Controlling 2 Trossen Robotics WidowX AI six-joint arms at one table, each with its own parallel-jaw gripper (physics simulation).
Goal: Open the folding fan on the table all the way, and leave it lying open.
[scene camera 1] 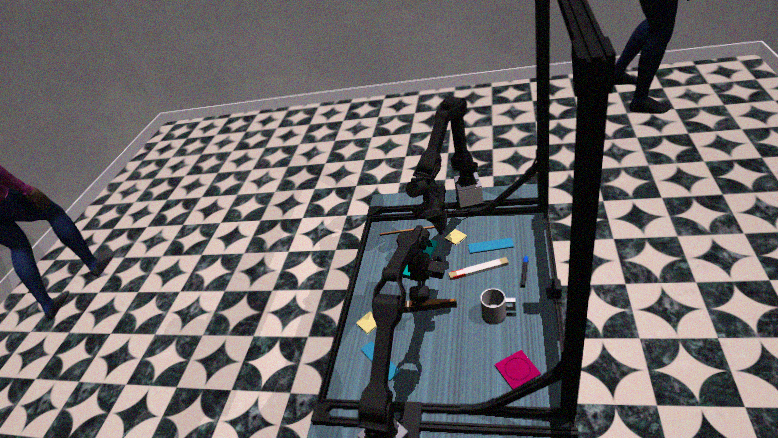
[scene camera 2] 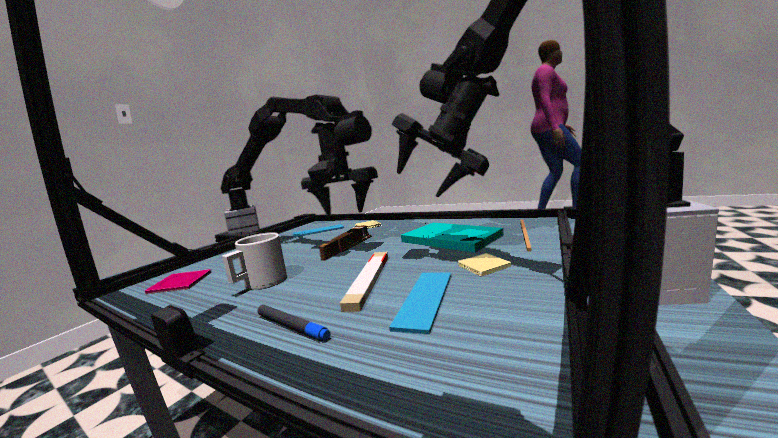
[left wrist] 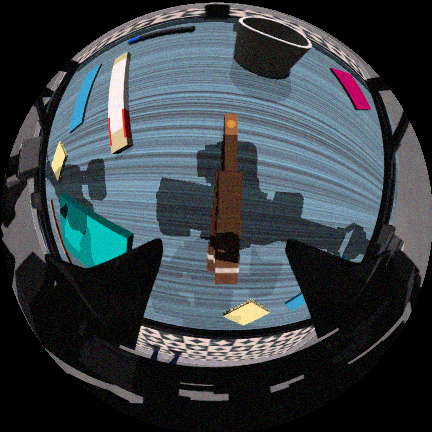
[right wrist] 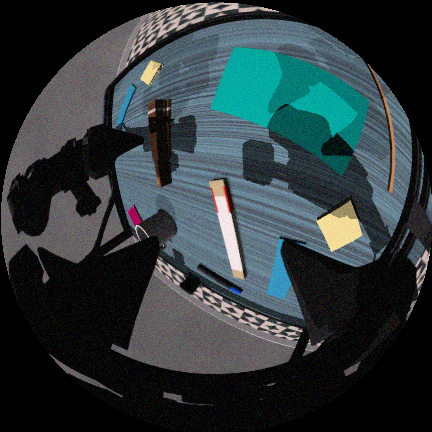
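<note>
The folding fan lies on the table as a narrow brown bar, its leaf not spread. An orange pivot dot shows at its narrow end in the left wrist view, and white bands at its other end. My left gripper is open and empty, above the fan, with the banded end between the fingertips in its wrist view. My right gripper is open and empty, high above the table, to the right of the fan in scene camera 2.
A grey mug, a white-and-red bar, a teal block, a marker, a blue strip, a yellow pad, a magenta square and a thin orange stick lie around the fan.
</note>
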